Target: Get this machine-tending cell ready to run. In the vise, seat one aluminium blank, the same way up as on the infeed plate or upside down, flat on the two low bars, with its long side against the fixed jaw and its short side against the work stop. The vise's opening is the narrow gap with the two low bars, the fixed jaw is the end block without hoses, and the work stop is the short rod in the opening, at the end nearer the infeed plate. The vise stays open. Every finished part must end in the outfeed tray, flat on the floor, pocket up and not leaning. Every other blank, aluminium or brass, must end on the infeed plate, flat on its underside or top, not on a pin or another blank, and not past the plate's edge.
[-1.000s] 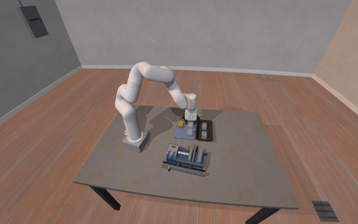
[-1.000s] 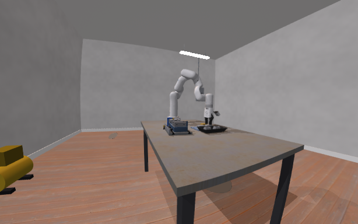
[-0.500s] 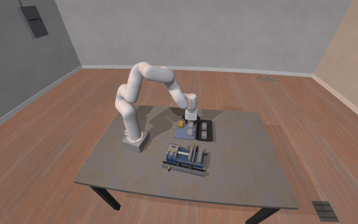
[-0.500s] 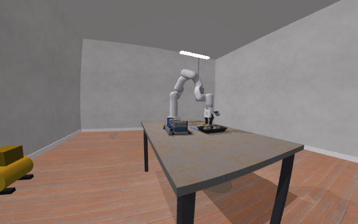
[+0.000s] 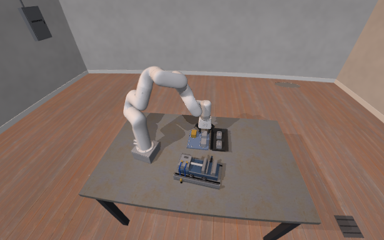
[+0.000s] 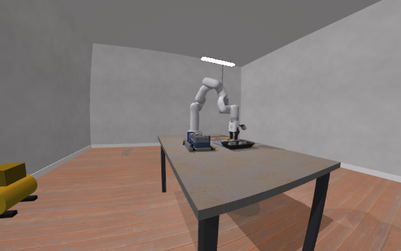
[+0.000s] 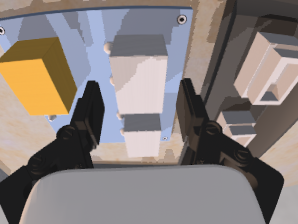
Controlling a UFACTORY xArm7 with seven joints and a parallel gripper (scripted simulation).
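My hand is 9 cm past the brass blank, 1 cm to the left of it and 4 cm above it. From my hand the other things lie so: white piston rod (33 cm to the right, 1 cm above); vise (2 cm ahead, 33 cm to the right, 2 cm below).
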